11 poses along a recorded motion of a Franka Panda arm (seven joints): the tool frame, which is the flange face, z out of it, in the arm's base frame.
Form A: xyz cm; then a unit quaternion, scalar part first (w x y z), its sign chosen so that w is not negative.
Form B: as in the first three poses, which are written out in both.
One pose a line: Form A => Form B
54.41, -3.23, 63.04, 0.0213, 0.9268, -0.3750, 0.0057 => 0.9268, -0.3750, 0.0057, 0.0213, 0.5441, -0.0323, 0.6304
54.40, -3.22, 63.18, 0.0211, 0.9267, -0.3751, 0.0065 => 0.9267, -0.3751, 0.0065, 0.0211, 0.5440, -0.0322, 0.6318
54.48, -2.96, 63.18, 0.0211, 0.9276, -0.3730, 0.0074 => 0.9276, -0.3730, 0.0074, 0.0211, 0.5448, -0.0296, 0.6318
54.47, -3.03, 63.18, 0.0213, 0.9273, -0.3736, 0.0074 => 0.9273, -0.3736, 0.0074, 0.0213, 0.5447, -0.0303, 0.6318
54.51, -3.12, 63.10, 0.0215, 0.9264, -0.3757, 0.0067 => 0.9264, -0.3757, 0.0067, 0.0215, 0.5451, -0.0312, 0.6310
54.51, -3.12, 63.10, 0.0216, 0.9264, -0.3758, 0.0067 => 0.9264, -0.3758, 0.0067, 0.0216, 0.5451, -0.0312, 0.6310
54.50, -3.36, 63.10, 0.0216, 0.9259, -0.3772, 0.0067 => 0.9259, -0.3772, 0.0067, 0.0216, 0.5450, -0.0336, 0.6310
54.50, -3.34, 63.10, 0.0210, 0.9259, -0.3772, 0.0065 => 0.9259, -0.3772, 0.0065, 0.0210, 0.5450, -0.0334, 0.6310
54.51, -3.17, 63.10, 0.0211, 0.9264, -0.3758, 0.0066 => 0.9264, -0.3758, 0.0066, 0.0211, 0.5451, -0.0317, 0.6310
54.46, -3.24, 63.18, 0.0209, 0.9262, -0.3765, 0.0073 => 0.9262, -0.3765, 0.0073, 0.0209, 0.5446, -0.0324, 0.6318
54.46, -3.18, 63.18, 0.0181, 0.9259, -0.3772, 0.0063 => 0.9259, -0.3772, 0.0063, 0.0181, 0.5446, -0.0318, 0.6318
